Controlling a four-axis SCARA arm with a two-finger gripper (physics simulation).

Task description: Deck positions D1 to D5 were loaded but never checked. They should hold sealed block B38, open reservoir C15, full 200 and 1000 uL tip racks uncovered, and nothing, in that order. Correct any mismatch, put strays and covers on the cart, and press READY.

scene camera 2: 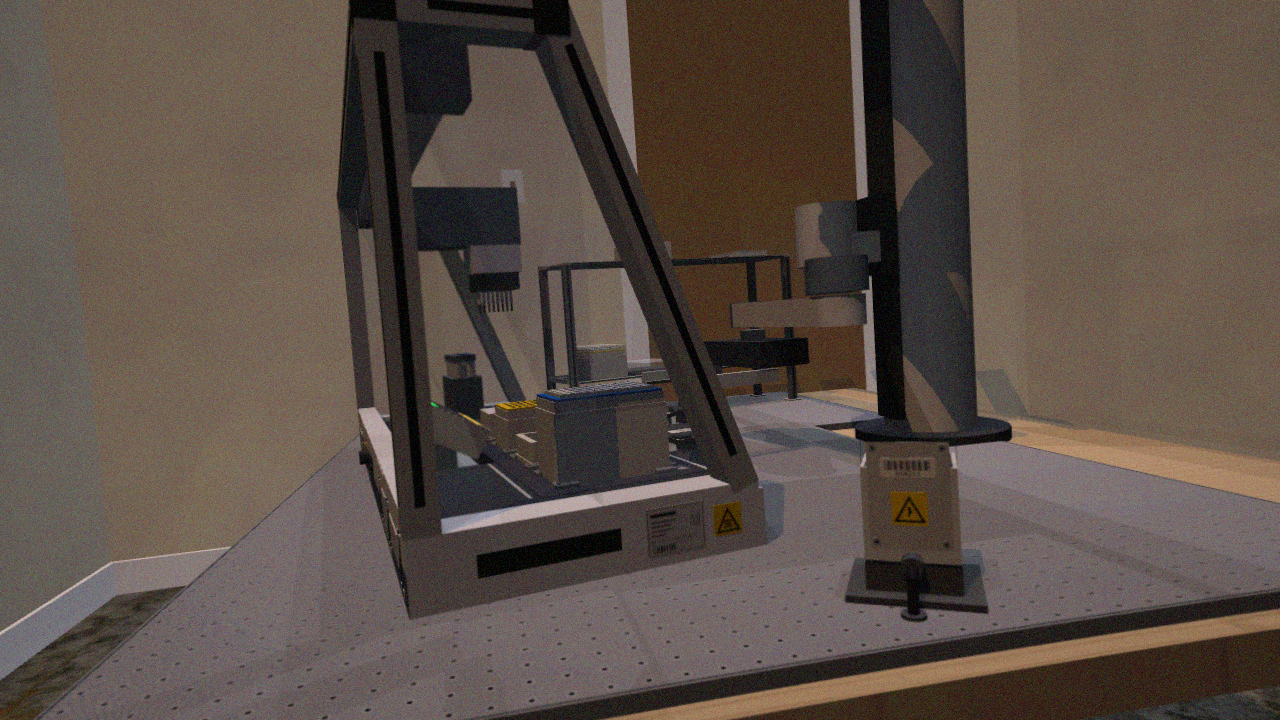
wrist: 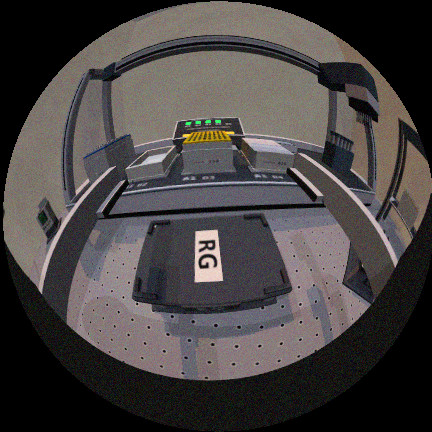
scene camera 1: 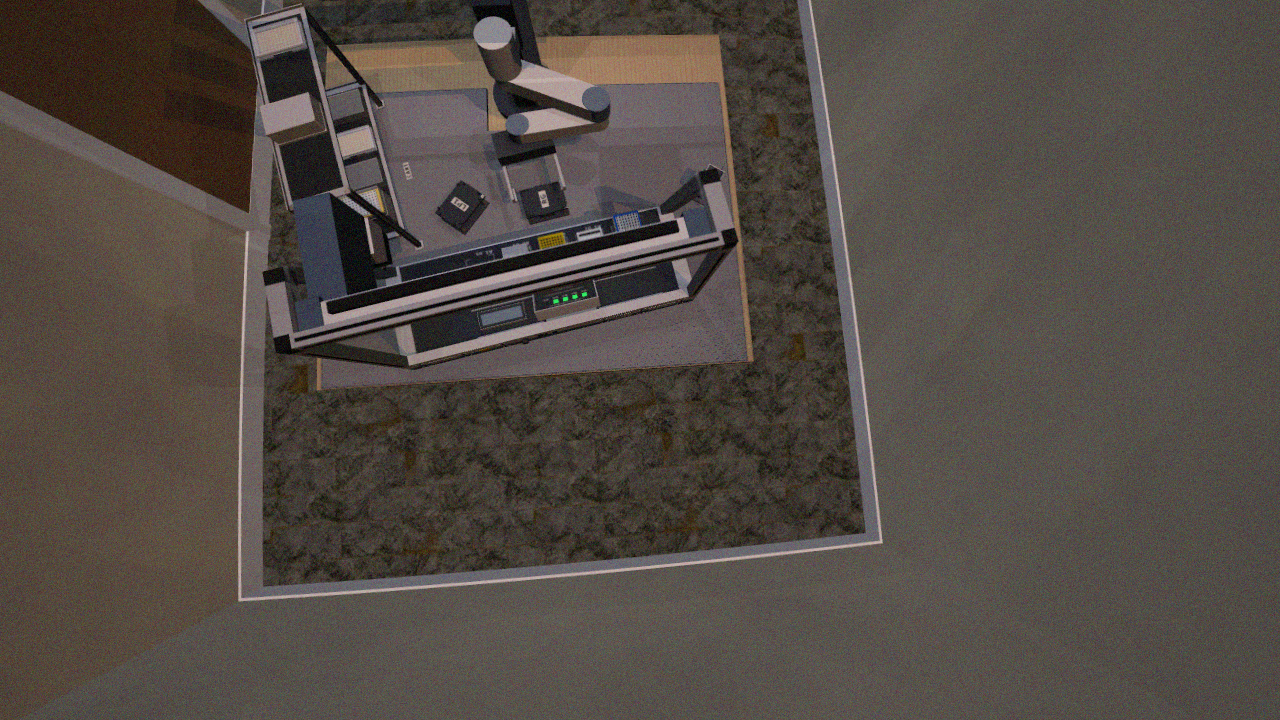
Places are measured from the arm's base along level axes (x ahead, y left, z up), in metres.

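Where they show: gripper, between the fingertips: [scene camera 2: 665,381] [wrist: 205,160] [scene camera 1: 539,194]; arm's base, origin of its link: [scene camera 2: 930,436].
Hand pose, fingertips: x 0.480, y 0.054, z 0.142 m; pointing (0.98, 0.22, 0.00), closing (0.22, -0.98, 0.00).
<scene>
Each offset is from my fingertips to the top centre of the thing. "pt": to the spot under its first point.
My gripper [wrist: 205,160] is open and empty, fingers spread wide above the dark RG stand [wrist: 175,257] [scene camera 1: 544,211]. In the wrist view, from left to right on the deck, I see a tall blue-edged tip rack @[0.145 m ahead, 0.282 m left, 0.026 m up] [wrist: 107,159] [scene camera 1: 626,220] [scene camera 2: 599,438], an open white reservoir @[0.168 m ahead, 0.160 m left, 0.040 m down] [wrist: 152,164] at D2, a yellow-topped 200 rack @[0.191 m ahead, 0.038 m left, 0.011 m down] [wrist: 207,155] [scene camera 1: 551,240] at D3, and a low white block @[0.214 m ahead, 0.083 m right, 0.029 m down] [wrist: 270,159] at D4, its label seeming to read B38. The READY panel [wrist: 207,131] [scene camera 1: 567,299] shows green lights. The cart @[0.165 m back, 0.588 m right, 0.227 m up] [scene camera 1: 289,76] stands at the left in scene camera 1.
A second labelled dark stand [scene camera 1: 460,206] lies beside the RG stand. The cart bears several boxes, one white box @[0.102 m back, 0.571 m right, 0.263 m up] [scene camera 1: 290,116] on top. The gantry frame [wrist: 217,44] spans the deck, with a pipette head [wrist: 362,100] [scene camera 2: 494,259] at one end. A dark blue holder @[pt 0.282 m ahead, 0.351 m right, 0.011 m down] [wrist: 339,152] stands beyond D4.
</scene>
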